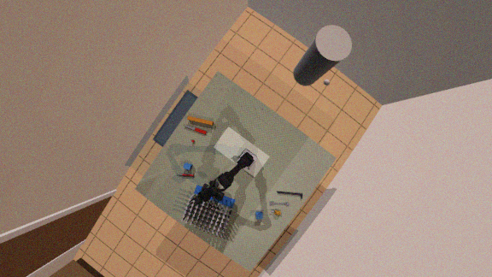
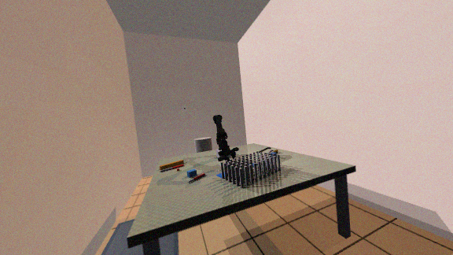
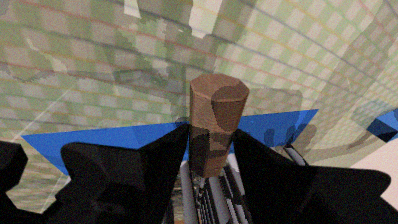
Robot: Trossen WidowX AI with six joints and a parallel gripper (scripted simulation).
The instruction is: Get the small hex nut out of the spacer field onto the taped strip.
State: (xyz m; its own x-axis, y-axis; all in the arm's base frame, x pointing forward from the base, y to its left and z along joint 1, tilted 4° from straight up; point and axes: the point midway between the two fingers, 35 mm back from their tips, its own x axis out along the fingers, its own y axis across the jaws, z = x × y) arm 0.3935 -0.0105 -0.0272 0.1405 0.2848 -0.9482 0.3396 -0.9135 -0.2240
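The blue taped strip is 50 mm ahead of my gripper tip, 30 mm below it and 20 mm to the left of it. The rest, counted from my gripper tip: thin red tool: 310 mm to the right, 100 mm ahead, 30 mm below; then brown-handled tool: 100 mm ahead, 40 mm to the left; then silver tool: 480 mm to the left, 280 mm behind, 30 mm below.
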